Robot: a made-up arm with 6 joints. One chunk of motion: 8 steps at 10 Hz.
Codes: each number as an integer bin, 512 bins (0 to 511) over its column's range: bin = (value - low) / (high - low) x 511, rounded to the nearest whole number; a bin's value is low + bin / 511 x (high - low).
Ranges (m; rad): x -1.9..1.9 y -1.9..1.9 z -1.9..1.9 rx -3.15..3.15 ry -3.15..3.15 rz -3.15..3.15
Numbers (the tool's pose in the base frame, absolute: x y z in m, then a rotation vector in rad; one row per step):
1: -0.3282 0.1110 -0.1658 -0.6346 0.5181 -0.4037
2: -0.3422 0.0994 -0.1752 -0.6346 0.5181 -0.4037
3: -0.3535 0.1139 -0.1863 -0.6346 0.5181 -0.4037
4: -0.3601 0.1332 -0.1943 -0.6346 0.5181 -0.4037
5: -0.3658 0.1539 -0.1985 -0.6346 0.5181 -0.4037
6: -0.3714 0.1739 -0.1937 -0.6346 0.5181 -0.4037
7: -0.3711 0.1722 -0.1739 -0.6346 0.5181 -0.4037
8: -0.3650 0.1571 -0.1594 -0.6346 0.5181 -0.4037
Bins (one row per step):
1: 211 270 233 204 298 223
2: 209 269 232 204 298 223
3: 208 271 230 204 298 223
4: 207 273 229 204 298 223
5: 206 276 229 204 298 223
6: 206 279 229 204 298 223
7: 206 279 232 204 298 223
8: 206 277 234 204 298 223

